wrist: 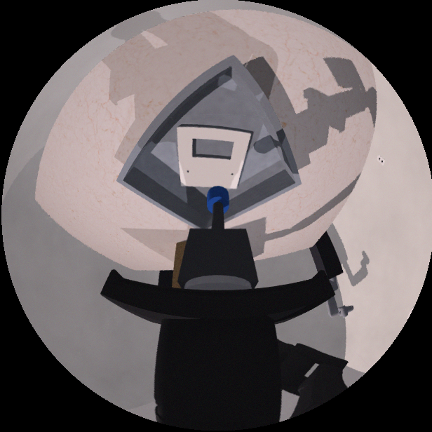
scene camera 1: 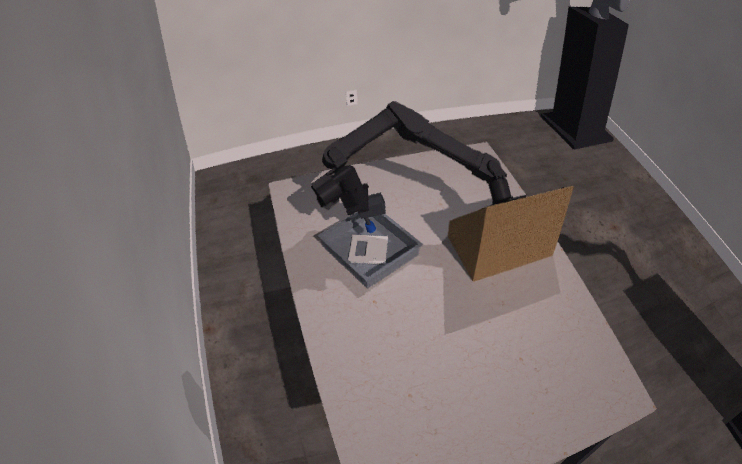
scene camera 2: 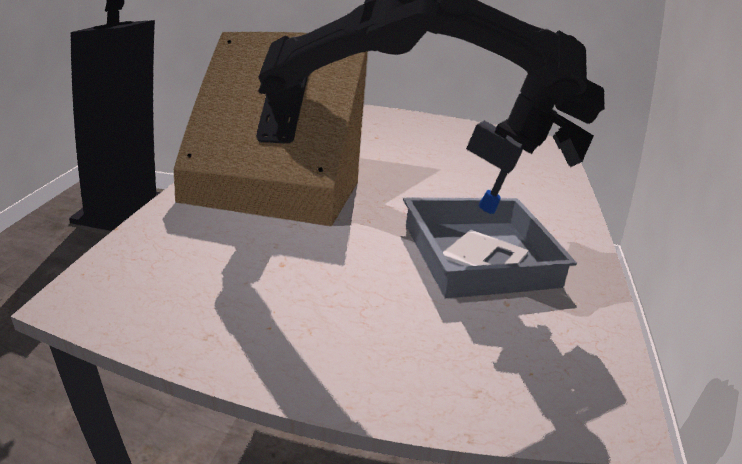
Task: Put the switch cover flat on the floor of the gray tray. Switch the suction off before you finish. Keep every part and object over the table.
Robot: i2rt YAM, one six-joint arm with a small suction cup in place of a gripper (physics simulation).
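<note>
The white switch cover [scene camera 1: 377, 249] [scene camera 2: 471, 246] [wrist: 215, 173], a plate with one rectangular opening and two small holes, lies inside the gray tray [scene camera 1: 367, 282] [scene camera 2: 508, 281] [wrist: 176, 102]. It looks flat on the tray floor and apart from my cup. My gripper, a blue suction cup [scene camera 1: 370, 227] [scene camera 2: 489, 201] [wrist: 218, 200] on a thin black stem, hangs above the tray, higher than the cover and a little to the side of it toward the back. Nothing hangs from the cup; it is open. In the wrist view the cup stands just below the cover's near edge.
The brown wedge-shaped block [scene camera 1: 517, 238] [scene camera 2: 268, 188] that bears the arm's base stands on the table [scene camera 1: 465, 383] [scene camera 2: 328, 339], beside the tray. The tray walls rise around the cover. A black pedestal [scene camera 1: 585, 76] [scene camera 2: 114, 120] stands on the floor off the table.
</note>
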